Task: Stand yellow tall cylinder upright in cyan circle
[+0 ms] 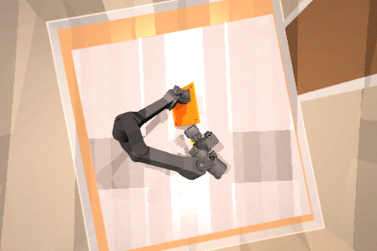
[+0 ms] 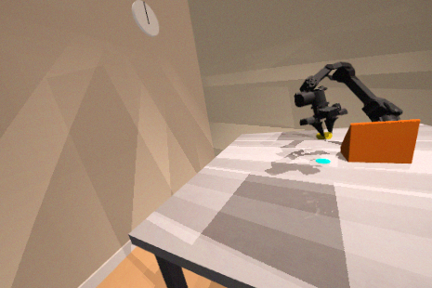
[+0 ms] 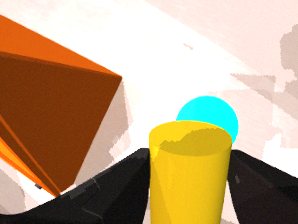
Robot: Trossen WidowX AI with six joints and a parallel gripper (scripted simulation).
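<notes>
Now: gripper tip 130 mm above the cyan circle and 10 mm short of it. Also, from my gripper tip: yellow tall cylinder 20 mm to the right, 10 mm below, 10 mm ahead.
</notes>
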